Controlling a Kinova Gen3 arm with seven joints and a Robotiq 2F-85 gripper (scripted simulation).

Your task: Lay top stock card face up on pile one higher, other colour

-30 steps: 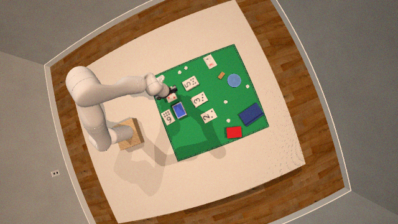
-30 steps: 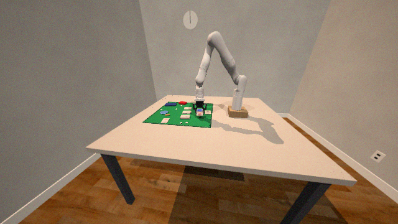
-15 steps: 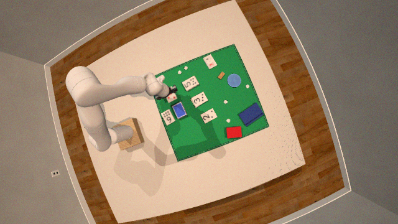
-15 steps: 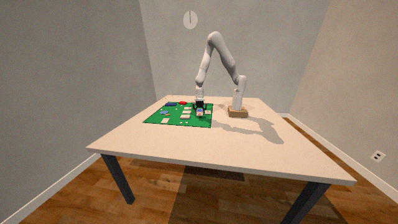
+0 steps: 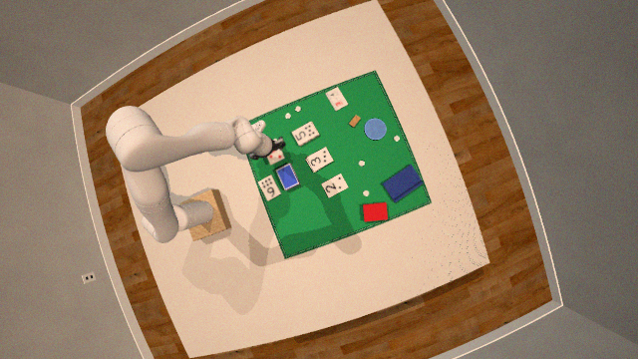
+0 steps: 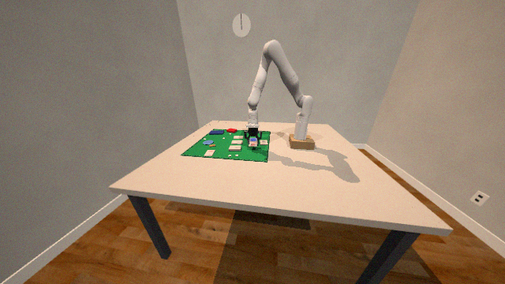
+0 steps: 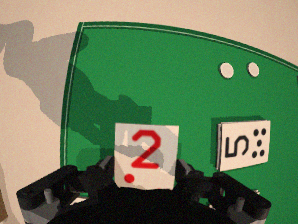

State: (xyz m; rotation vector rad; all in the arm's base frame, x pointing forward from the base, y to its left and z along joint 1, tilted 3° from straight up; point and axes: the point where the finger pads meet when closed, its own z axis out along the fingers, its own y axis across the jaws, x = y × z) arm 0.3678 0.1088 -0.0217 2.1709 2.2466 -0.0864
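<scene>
My gripper is now 19 cm short of the green mat, 12 cm to the left of it and 7 cm above it. From my hand the other things lie so: red block: 28 cm ahead, 37 cm to the right, 4 cm below.
</scene>
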